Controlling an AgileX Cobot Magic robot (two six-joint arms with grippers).
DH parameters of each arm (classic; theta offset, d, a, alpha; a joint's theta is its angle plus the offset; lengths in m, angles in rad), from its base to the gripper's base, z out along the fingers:
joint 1: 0 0.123 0 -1.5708
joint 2: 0.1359 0 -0.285 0
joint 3: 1.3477 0 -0.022 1.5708
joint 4: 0 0.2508 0 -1.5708
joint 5: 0 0 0.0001 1.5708
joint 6: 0 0.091 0 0
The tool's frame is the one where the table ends.
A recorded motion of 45 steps. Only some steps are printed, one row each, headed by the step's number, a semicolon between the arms.
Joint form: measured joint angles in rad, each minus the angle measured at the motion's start. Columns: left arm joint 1, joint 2, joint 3, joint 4, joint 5, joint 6; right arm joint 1, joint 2, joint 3, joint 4, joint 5, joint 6.
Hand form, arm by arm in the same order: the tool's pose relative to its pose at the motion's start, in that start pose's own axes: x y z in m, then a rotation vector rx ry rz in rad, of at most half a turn. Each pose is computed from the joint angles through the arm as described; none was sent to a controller.
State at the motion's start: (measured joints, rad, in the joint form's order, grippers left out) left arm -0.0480 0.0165 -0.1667 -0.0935 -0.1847 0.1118; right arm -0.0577 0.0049 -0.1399 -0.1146 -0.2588 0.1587
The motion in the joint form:
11: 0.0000 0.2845 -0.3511 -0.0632 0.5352 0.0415; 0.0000 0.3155 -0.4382 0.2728 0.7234 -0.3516
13: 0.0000 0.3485 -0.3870 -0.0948 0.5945 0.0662; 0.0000 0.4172 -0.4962 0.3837 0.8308 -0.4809
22: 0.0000 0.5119 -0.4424 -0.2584 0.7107 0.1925; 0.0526 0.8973 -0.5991 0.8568 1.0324 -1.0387
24: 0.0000 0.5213 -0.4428 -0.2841 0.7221 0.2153; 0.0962 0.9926 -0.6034 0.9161 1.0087 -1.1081
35: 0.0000 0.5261 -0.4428 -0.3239 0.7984 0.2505; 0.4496 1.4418 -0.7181 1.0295 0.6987 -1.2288
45: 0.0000 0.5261 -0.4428 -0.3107 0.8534 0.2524; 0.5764 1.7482 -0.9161 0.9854 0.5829 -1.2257
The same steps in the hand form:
11: -0.0372 -0.0065 0.0442 0.0755 0.4629 -0.0221; -0.0435 0.0044 0.0505 -0.0412 0.5934 -0.0665
13: -0.0350 -0.0086 0.0542 0.0963 0.5476 -0.0303; -0.0388 0.0104 0.0657 -0.1269 0.7285 -0.0720
22: -0.0192 -0.0183 0.0782 0.1883 0.7497 -0.0809; 0.0271 0.0441 0.1320 -0.6008 1.0806 -0.0008
24: -0.0174 -0.0198 0.0790 0.2039 0.7650 -0.0864; 0.0466 0.0536 0.1424 -0.6658 1.1134 0.0178
35: -0.0132 -0.0239 0.0748 0.2521 0.8323 -0.0968; 0.1367 0.1416 0.1777 -0.8417 1.1867 -0.0443
45: -0.0102 -0.0248 0.0708 0.2723 0.8841 -0.0836; 0.1981 0.2012 0.1986 -0.9051 1.2101 -0.1474

